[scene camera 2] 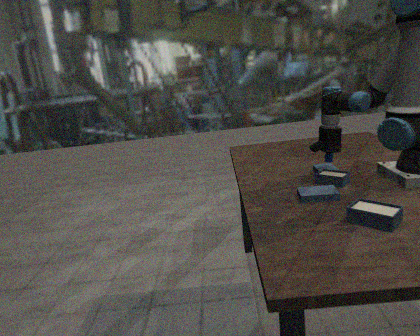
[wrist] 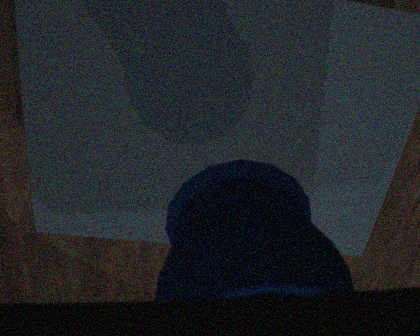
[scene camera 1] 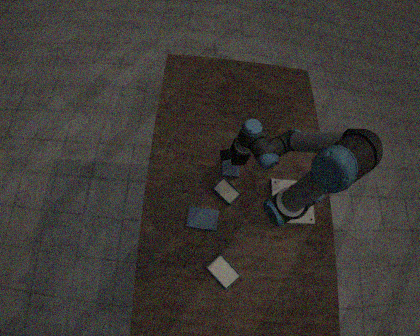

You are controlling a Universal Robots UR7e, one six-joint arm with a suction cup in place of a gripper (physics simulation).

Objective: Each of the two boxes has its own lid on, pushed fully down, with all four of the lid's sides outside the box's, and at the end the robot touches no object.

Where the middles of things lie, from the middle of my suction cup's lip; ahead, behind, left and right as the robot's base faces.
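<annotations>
There's a smaller blue-grey lid (wrist: 119,111) here, and I can see my suction cup 2 cm short of it and 5 cm above it.
</annotations>
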